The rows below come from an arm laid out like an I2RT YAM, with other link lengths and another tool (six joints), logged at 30 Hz.
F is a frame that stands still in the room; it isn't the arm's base.
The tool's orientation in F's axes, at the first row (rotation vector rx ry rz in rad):
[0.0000 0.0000 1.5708]
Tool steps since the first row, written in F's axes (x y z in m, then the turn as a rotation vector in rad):
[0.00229 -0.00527 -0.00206 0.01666 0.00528 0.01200]
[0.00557 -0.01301 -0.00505 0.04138 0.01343 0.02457]
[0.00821 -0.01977 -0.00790 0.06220 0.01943 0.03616]
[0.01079 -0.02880 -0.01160 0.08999 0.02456 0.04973]
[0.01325 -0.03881 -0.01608 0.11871 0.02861 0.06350]
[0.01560 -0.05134 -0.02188 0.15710 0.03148 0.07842]
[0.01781 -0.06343 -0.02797 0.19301 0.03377 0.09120]
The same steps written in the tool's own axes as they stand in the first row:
[-0.00527 -0.00229 -0.00206 0.00528 -0.01666 0.01200]
[-0.01301 -0.00557 -0.00505 0.01343 -0.04138 0.02457]
[-0.01977 -0.00821 -0.00790 0.01943 -0.06220 0.03616]
[-0.02880 -0.01079 -0.01160 0.02456 -0.08999 0.04973]
[-0.03881 -0.01325 -0.01608 0.02861 -0.11871 0.06350]
[-0.05134 -0.01560 -0.02188 0.03148 -0.15710 0.07842]
[-0.06343 -0.01781 -0.02797 0.03377 -0.19301 0.09120]

